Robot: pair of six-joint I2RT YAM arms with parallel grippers.
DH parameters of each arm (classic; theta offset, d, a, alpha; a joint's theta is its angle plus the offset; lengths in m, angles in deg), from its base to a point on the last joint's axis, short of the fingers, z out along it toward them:
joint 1: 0 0.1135 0.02 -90
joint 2: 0 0 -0.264 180
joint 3: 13.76 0 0.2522 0
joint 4: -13.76 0 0.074 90
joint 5: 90 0 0 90
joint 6: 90 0.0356 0 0
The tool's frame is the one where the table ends.
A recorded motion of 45 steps. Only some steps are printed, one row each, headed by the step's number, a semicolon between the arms.
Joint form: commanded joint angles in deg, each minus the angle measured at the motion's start. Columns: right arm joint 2, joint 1, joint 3, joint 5, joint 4, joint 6; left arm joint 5, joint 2, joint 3, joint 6, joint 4, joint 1.
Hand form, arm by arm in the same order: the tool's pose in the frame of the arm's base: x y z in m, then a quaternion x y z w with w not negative. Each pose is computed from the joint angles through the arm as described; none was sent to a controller.
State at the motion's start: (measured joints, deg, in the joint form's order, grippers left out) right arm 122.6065 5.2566 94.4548 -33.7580 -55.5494 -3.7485; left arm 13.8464 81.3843 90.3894 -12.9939 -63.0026 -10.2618
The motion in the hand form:
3: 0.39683 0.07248 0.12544 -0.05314 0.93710 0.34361 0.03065; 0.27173 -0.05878 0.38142 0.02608 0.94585 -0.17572 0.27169
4: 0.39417 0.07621 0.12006 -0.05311 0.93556 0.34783 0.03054; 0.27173 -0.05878 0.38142 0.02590 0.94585 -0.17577 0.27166
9: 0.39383 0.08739 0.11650 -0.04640 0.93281 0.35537 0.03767; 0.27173 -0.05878 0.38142 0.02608 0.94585 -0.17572 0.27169
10: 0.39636 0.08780 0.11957 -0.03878 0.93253 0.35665 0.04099; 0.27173 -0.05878 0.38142 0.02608 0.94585 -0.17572 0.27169
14: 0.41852 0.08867 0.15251 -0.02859 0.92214 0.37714 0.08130; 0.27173 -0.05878 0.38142 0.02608 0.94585 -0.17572 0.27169
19: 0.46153 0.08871 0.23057 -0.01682 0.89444 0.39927 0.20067; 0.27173 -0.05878 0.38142 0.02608 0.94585 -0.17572 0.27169
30: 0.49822 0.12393 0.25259 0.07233 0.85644 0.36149 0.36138; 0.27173 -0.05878 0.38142 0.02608 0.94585 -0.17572 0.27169
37: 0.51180 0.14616 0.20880 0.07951 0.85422 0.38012 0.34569; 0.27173 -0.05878 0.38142 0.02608 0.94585 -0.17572 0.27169
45: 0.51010 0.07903 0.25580 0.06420 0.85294 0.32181 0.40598; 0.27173 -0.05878 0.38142 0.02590 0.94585 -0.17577 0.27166
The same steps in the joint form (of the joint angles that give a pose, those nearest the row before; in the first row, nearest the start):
3: 0.04 1.86 -11.39 -6.01 12.68 7.10; 0.63 0.28 -0.28 1.16 -0.18 -0.11
4: 0.04 2.40 -12.83 -6.45 14.65 7.87; 0.63 0.28 -0.28 1.14 -0.17 -0.11
9: -0.06 3.96 -14.18 -6.93 18.73 11.32; 0.63 0.28 -0.28 1.16 -0.18 -0.11
10: -0.15 3.96 -13.62 -6.93 18.97 12.59; 0.63 0.28 -0.28 1.16 -0.18 -0.11
14: -0.64 3.50 -7.08 -8.50 18.54 16.11; 0.63 0.28 -0.28 1.16 -0.18 -0.11
19: -0.85 2.73 7.52 -8.00 21.70 23.87; 0.63 0.28 -0.28 1.16 -0.18 -0.11
30: 2.34 7.08 11.82 9.53 42.64 39.43; 0.63 0.28 -0.28 1.16 -0.18 -0.11
37: 8.50 9.09 11.83 9.27 49.14 42.67; 0.63 0.28 -0.28 1.16 -0.18 -0.11
45: 2.69 1.97 12.70 10.14 43.32 33.24; 0.63 0.28 -0.28 1.14 -0.17 -0.11

